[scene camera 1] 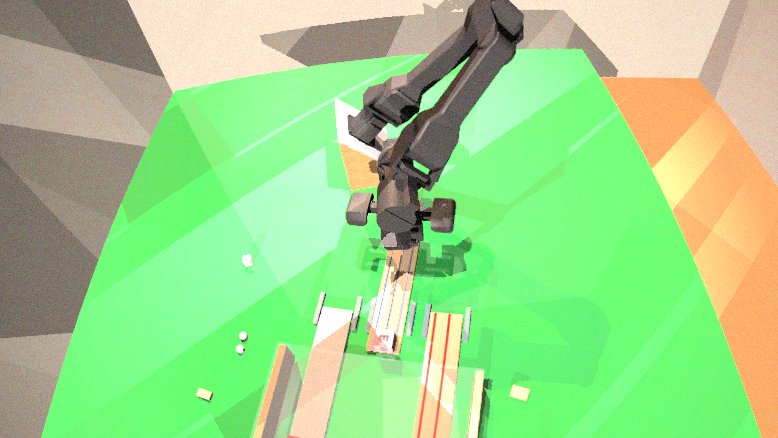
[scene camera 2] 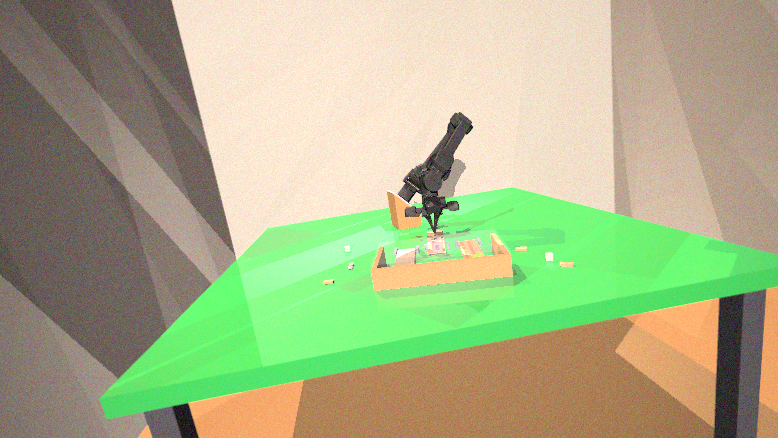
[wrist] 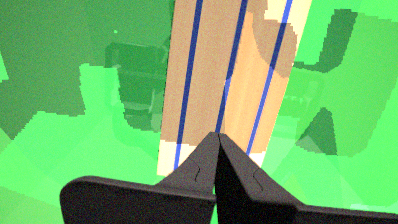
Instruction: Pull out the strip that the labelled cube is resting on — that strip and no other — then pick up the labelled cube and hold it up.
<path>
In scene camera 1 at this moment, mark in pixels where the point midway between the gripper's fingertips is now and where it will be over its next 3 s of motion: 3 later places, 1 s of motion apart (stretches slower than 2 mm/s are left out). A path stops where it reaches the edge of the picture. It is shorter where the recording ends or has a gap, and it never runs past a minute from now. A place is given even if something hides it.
My gripper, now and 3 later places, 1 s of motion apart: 404, 240; 400, 255; 390, 312; 383, 338
</path>
